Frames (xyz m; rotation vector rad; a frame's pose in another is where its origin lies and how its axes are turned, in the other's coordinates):
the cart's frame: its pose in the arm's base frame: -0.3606 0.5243 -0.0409 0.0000 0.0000 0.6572
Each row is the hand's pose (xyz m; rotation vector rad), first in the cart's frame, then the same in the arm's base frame.
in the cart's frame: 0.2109 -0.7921 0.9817 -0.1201 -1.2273 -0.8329
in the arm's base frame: 0.2903 0.0260 0.9408 0.2738 -1.1639 -0.2585
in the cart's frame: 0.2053 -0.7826 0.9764 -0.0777 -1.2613 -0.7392
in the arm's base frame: 0.2800 0.0301 0.9355 0.3250 -1.1880 -0.1694
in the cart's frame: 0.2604 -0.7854 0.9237 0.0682 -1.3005 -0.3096
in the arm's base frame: 0.3254 0.0616 0.8828 0.4835 -1.2070 0.2526
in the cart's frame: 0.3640 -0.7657 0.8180 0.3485 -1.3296 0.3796
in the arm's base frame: 0.3953 0.1405 0.7771 0.7878 -1.1896 0.9254
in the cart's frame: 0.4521 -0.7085 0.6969 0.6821 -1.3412 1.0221
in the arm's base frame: 0.4302 0.2396 0.6560 1.1631 -1.1317 1.5360
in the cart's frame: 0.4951 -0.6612 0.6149 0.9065 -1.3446 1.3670
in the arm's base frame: 0.4353 0.3033 0.5740 1.4245 -1.0807 1.8492
